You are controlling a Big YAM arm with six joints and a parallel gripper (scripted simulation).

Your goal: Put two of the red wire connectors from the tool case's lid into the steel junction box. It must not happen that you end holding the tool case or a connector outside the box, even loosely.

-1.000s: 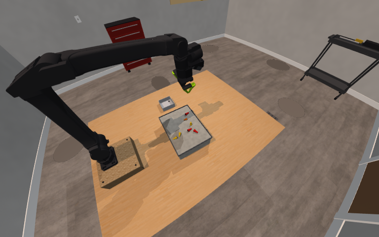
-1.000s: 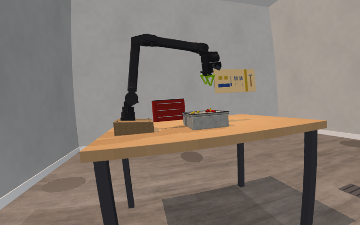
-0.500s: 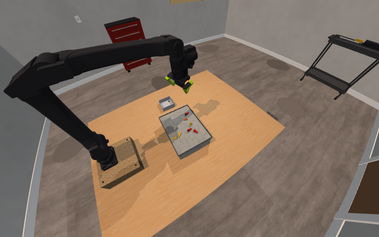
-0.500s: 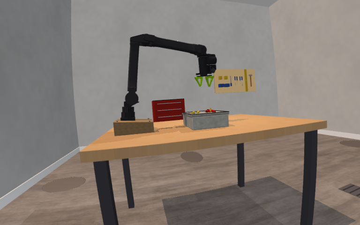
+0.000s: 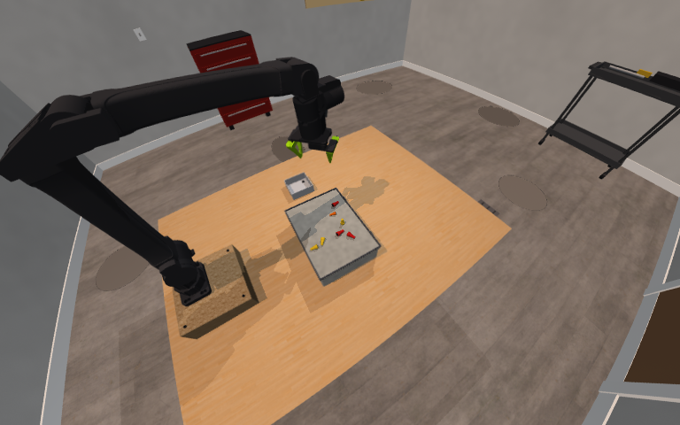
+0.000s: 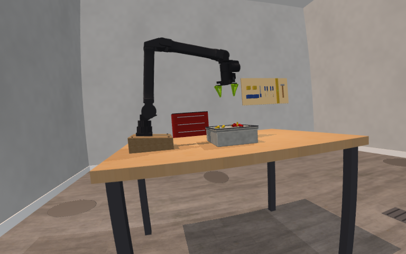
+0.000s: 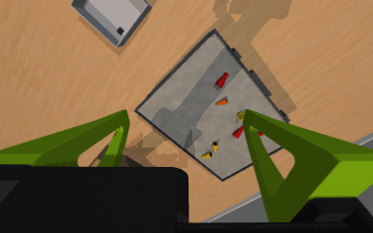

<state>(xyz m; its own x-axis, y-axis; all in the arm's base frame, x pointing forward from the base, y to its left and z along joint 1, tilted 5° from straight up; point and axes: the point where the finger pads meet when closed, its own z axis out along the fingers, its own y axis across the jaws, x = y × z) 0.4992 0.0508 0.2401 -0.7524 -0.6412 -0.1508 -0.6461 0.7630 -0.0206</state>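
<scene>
The orange connector lies 19 cm below my hand, 9 cm to the right of it and 1 cm behind it. Also, from my hand: grey tool case: 21 cm below, 13 cm to the right, 5 cm behind.
</scene>
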